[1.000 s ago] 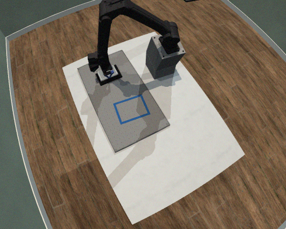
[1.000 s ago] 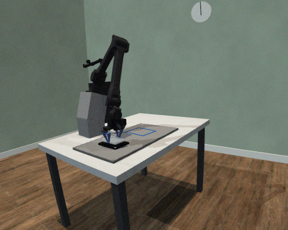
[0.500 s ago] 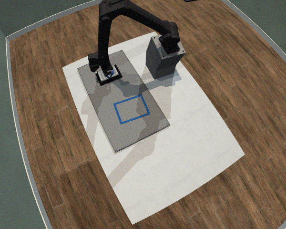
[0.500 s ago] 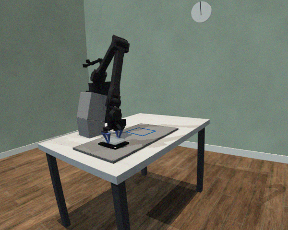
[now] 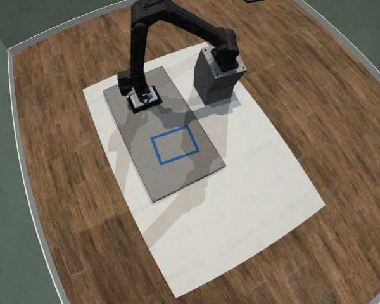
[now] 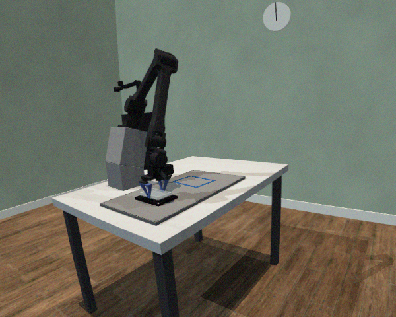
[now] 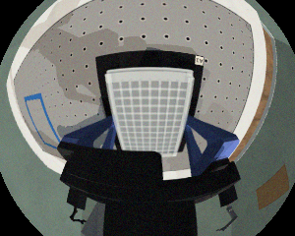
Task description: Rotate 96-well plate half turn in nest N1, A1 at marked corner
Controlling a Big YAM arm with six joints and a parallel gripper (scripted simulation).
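The white 96-well plate is right at my hand. The rest, counted from my hand: white A1 mark: 7 cm ahead, 5 cm to the right, 1 cm below; black plate nest N1: 2 cm below.
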